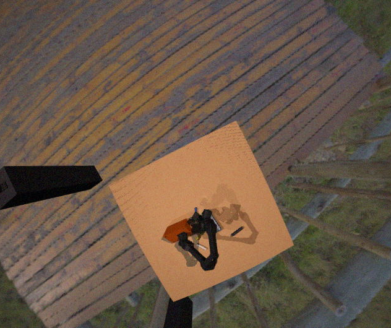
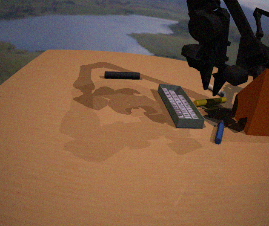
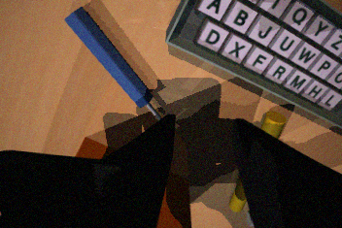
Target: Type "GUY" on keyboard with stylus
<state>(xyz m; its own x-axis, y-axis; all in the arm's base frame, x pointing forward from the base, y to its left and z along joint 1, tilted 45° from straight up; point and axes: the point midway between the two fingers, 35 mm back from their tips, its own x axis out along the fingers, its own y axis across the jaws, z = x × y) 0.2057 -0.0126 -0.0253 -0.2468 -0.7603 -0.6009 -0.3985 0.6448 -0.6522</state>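
Now: the blue stylus 4 cm behind my gripper tip, 3 cm to the left of it and 8 cm below it. From my gripper tip the other things lie so: yellow cylinder 9 cm behind, 13 cm to the right, 8 cm below; then black cylinder 18 cm ahead, 29 cm to the right, 8 cm below.
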